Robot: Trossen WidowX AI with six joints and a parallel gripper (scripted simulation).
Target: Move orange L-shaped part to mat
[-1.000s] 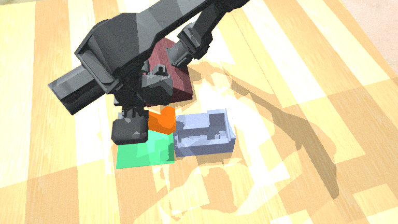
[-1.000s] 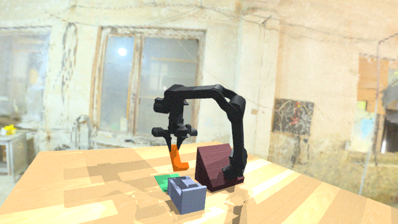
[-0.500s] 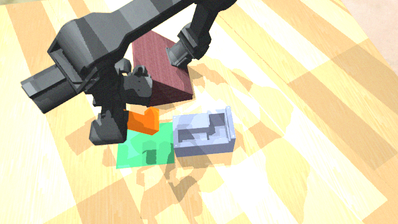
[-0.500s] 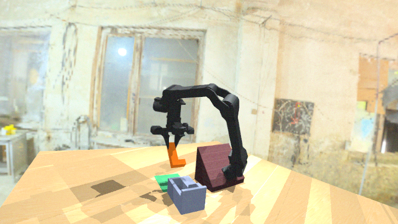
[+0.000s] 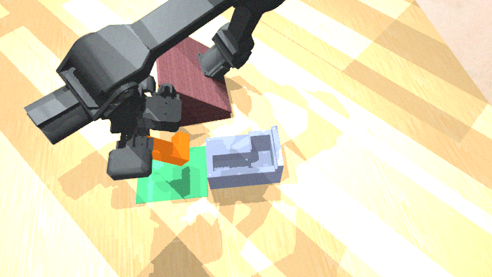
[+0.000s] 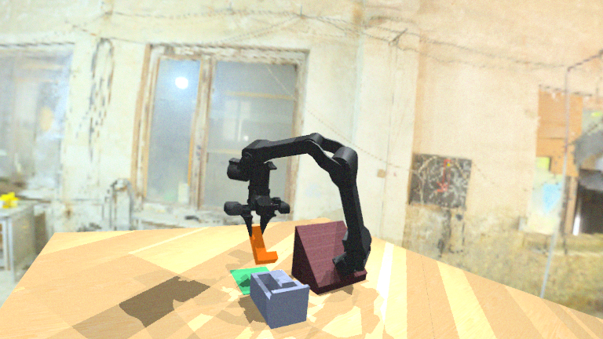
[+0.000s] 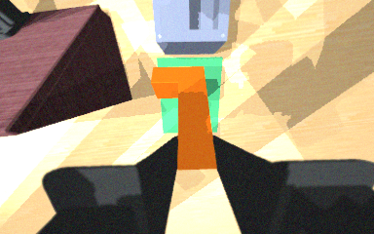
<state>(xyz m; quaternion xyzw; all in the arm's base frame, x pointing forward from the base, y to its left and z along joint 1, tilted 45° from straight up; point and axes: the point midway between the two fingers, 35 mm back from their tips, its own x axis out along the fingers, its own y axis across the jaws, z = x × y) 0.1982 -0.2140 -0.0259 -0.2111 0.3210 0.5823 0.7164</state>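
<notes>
The green mat is 14 cm below my gripper tip, 2 cm to the left of it and 1 cm ahead of it. From my gripper tip the other things lie so: orange L-shaped part: 3 cm to the left, 3 cm below, 1 cm behind.
</notes>
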